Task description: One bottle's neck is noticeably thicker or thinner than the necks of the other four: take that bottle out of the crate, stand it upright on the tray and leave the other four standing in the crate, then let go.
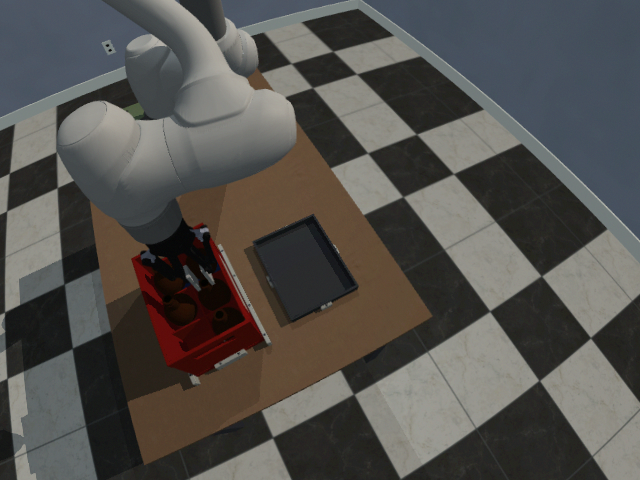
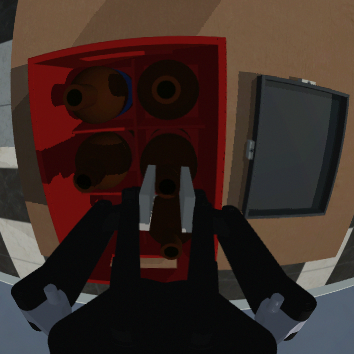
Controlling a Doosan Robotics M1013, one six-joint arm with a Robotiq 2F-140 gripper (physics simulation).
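Places are measured from the arm's base along level axes (x ahead, y left, z up), in centimetres.
Pixels of known places: gripper, fingertip midpoint: (image 1: 204,282) (image 2: 167,179).
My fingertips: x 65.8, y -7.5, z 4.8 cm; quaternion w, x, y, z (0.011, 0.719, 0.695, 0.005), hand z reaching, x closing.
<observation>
For each thing: its middle in the pictures, then the offset to it from my fingertips. "spot": a spot on its surface instead. Level surfaces: height alone.
- red crate at the middle of its body: (image 2: 137,160) (image 1: 199,301) dz -6.9, dx +0.3, dy -4.0 cm
- middle bottle at the middle of its body: (image 2: 168,161) (image 1: 214,294) dz -7.1, dx +0.5, dy +0.0 cm
- far right bottle at the middle of its body: (image 2: 167,89) (image 1: 201,264) dz -7.1, dx -8.9, dy -0.3 cm
- dark tray at the middle of its body: (image 2: 299,152) (image 1: 303,264) dz -14.4, dx +0.4, dy +23.5 cm
- brown table at its surface level: dz -15.6 cm
- left compartment at a spot on its surface: (image 1: 193,336) spot: dz -13.6, dx +5.1, dy -9.9 cm
The red crate (image 1: 166,345) (image 2: 223,125) holds five brown bottles. My gripper (image 1: 200,279) (image 2: 167,179) is shut on the neck of the middle bottle (image 1: 216,297) (image 2: 168,155) on the tray side; its mouth shows between the finger pads. The bottles at the far left (image 1: 168,284) (image 2: 97,95), with a blue patch beside it, and middle left (image 1: 179,311) (image 2: 104,159) stand in their compartments. The far right bottle (image 2: 165,90) and near right bottle (image 1: 227,317) (image 2: 171,250) stand there too. Neck differences are hard to tell. The dark tray (image 1: 273,236) (image 2: 254,150) is empty.
The tray lies to the right of the crate on the brown table (image 1: 310,346) (image 2: 245,50). Pale brackets (image 1: 242,294) edge the crate on the tray side. The crate's near left compartment (image 1: 193,336) holds no bottle. The arm (image 1: 206,118) reaches over the table's back part.
</observation>
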